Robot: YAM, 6 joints.
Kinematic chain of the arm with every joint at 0, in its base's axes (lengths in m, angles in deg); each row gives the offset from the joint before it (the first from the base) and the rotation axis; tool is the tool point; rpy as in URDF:
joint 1: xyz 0 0 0.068 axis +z
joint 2: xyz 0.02 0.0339 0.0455 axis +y
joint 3: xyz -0.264 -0.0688 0 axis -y
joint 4: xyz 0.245 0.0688 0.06 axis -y
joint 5: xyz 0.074 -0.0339 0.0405 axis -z
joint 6: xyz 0.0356 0 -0.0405 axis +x
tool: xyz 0 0 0 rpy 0 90 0
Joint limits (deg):
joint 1: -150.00..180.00
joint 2: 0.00..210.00
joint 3: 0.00..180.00
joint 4: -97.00..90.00
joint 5: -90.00..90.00
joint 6: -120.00..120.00
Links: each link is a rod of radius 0.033 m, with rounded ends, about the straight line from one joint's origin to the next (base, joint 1, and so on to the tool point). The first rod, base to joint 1, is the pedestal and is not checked.
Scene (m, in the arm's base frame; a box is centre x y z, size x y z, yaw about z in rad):
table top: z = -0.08
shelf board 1: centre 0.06 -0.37 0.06 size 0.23 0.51 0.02 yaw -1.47
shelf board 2: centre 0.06 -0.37 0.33 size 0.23 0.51 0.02 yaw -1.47
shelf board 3: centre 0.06 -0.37 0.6 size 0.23 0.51 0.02 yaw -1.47
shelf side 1: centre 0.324 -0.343 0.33 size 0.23 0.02 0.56 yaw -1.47
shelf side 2: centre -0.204 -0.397 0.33 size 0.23 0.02 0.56 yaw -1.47
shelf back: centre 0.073 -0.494 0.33 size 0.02 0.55 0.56 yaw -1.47
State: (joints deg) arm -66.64 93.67 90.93 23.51 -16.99 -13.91
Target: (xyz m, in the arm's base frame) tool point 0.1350 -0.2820 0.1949
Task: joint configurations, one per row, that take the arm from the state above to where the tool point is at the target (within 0.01 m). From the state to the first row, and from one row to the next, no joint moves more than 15 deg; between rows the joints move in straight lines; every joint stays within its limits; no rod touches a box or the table.
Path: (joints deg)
1: -60.55 80.42 81.29 20.83 -19.01 -13.91
2: -54.46 67.17 71.65 18.15 -21.03 -13.91
3: -48.37 53.91 62.02 15.47 -23.06 -13.91
4: -51.01 54.55 49.49 9.25 -23.01 -13.91
5: -53.66 55.19 36.97 3.02 -22.97 -13.91
6: -56.30 55.83 24.44 -3.20 -22.93 -13.91
7: -59.69 65.94 30.84 0.60 -21.44 -13.91
8: -63.09 76.04 37.25 4.39 -19.96 -13.91
9: -66.49 86.14 43.65 8.19 -18.47 -13.91

